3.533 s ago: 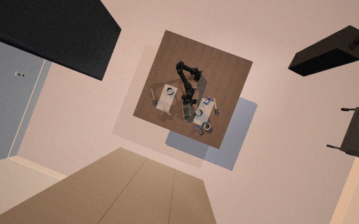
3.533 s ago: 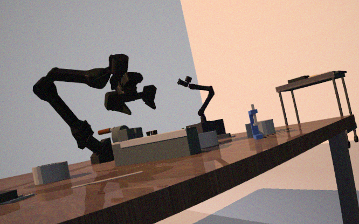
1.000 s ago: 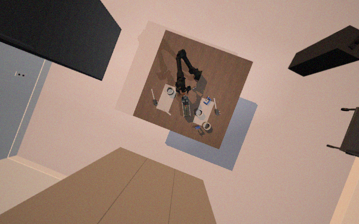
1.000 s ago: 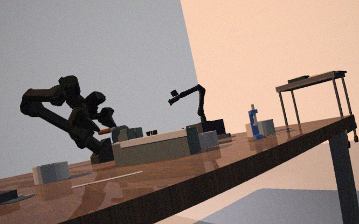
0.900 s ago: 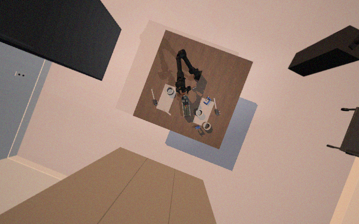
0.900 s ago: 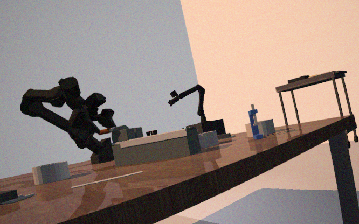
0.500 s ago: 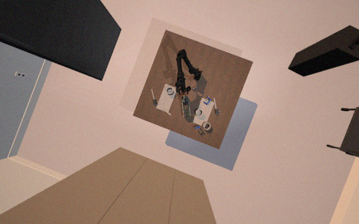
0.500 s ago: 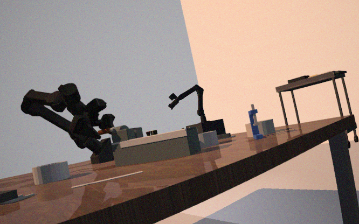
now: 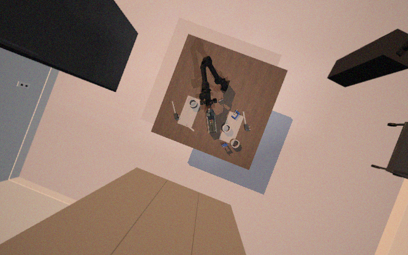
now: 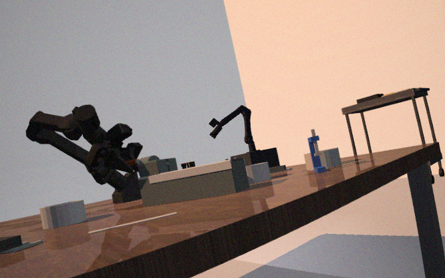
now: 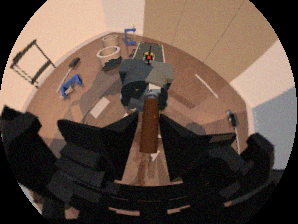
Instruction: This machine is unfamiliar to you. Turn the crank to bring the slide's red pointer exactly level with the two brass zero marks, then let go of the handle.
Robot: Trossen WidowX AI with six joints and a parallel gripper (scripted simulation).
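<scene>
My gripper tip is 2 cm below the crank handle, 1 cm to the left of it and 1 cm past it. From my gripper tip the other things lie so: red pointer: 11 cm ahead, 9 cm to the left, 1 cm below; thin white rod: 31 cm ahead, 11 cm to the right, 9 cm below.
</scene>
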